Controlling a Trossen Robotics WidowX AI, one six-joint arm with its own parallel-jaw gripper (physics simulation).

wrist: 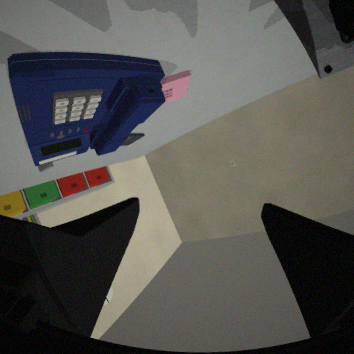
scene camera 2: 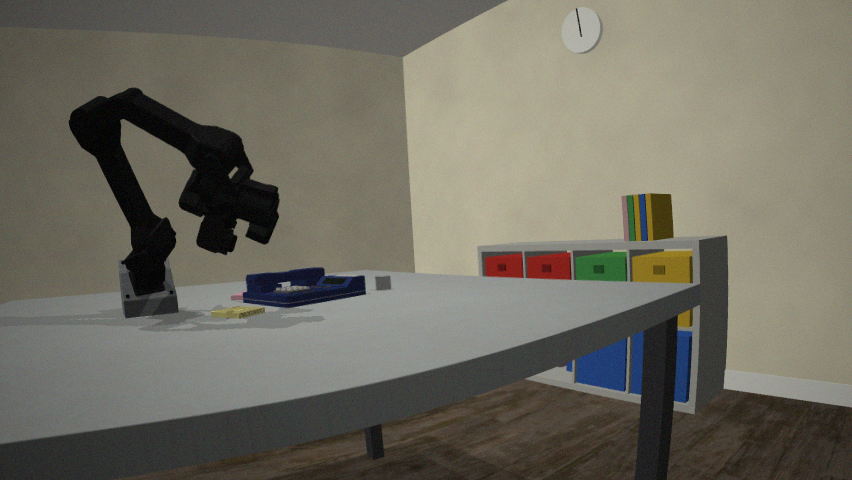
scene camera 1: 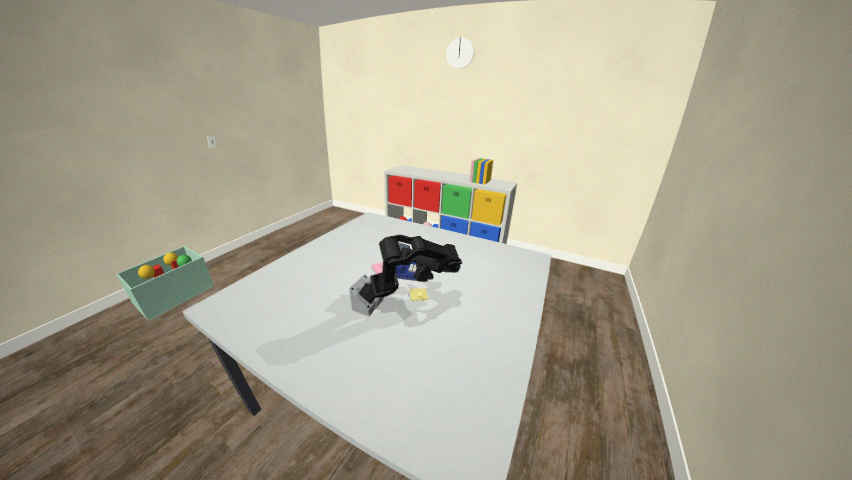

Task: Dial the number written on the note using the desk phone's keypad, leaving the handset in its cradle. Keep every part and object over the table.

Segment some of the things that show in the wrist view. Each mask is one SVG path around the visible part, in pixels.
The gripper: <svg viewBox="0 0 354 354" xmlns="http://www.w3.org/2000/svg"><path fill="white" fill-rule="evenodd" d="M0 214L0 354L354 354L353 234L322 224L272 203L264 203L261 210L261 219L265 231L296 298L310 338L246 350L183 352L140 348L90 337L112 280L134 231L139 213L138 197L127 198L93 213L52 227Z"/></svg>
A handset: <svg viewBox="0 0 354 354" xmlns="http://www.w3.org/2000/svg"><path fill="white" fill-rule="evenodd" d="M160 85L135 84L129 89L124 90L113 107L115 110L113 117L105 129L97 134L92 143L97 155L115 151L128 138L127 135L138 123L144 122L165 101Z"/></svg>
